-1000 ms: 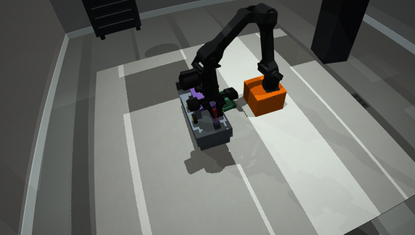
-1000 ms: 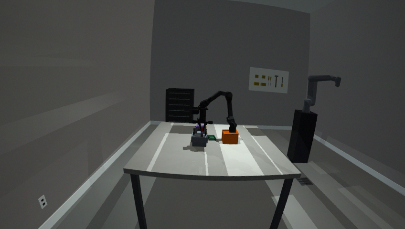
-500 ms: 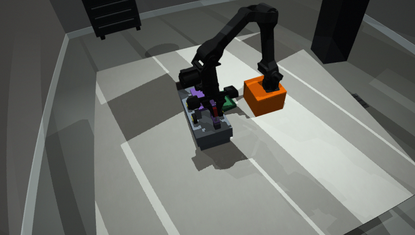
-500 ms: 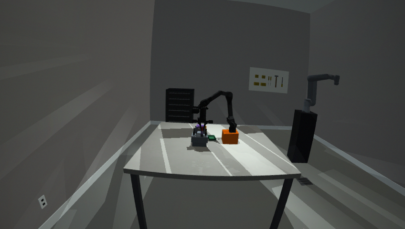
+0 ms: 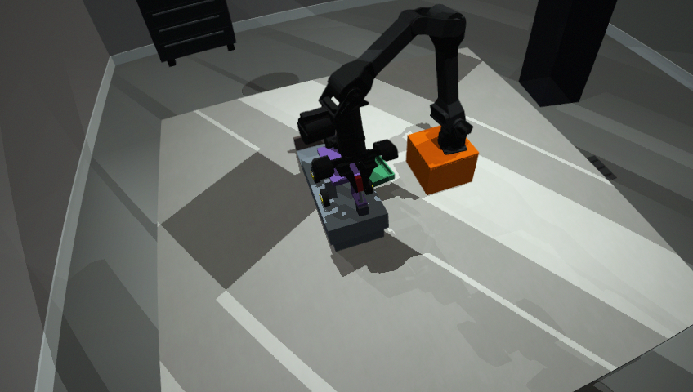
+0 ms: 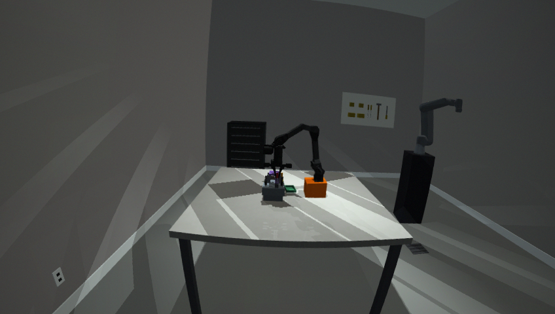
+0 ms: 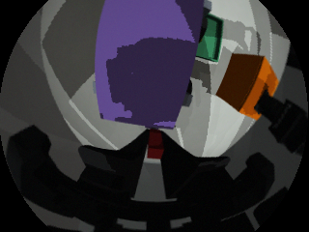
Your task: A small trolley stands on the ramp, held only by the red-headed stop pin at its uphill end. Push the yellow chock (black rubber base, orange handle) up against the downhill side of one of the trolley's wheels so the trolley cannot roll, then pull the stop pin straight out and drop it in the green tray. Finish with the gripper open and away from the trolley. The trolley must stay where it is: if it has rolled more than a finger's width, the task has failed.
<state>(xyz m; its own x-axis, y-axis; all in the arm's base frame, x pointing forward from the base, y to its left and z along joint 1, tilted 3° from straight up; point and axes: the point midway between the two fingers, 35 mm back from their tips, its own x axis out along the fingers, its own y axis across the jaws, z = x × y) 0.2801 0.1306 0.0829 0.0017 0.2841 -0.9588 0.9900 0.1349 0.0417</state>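
My gripper tip is 8 cm past the green tray, 20 cm to the left of it and 16 cm above it. Round my gripper tip: grey ramp: 4 cm ahead, 10 cm to the right, 10 cm below; then trolley: 4 cm ahead, 9 cm to the right, 4 cm below; then red-headed stop pin: right at my gripper tip.
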